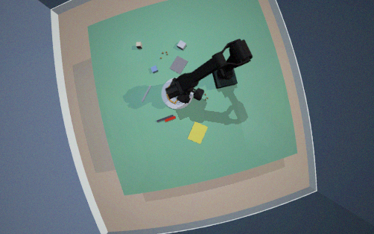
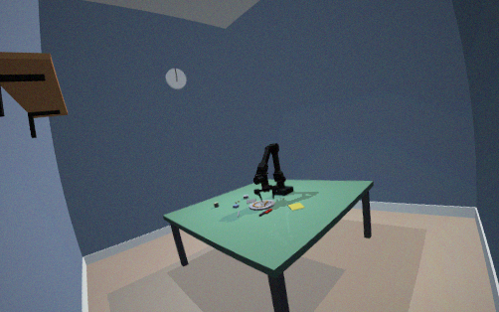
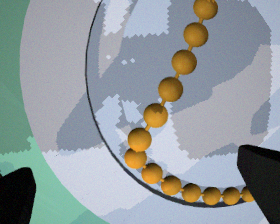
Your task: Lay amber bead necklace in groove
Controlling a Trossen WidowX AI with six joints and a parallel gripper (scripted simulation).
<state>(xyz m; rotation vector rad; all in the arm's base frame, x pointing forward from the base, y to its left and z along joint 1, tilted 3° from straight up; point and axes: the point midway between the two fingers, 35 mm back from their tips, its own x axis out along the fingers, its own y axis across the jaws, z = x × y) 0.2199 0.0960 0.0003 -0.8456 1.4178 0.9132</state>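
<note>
Now: the round grey bead board 60 mm ahead of my gripper tip, 10 mm to the left of it and 10 mm below it. The rest, counted from my gripper tip: blue block 210 mm ahead, 160 mm to the right, 20 mm below; red-handled tool 130 mm ahead, 160 mm to the left, 20 mm below; grey plate 50 mm ahead, 180 mm to the right, 20 mm below.
</note>
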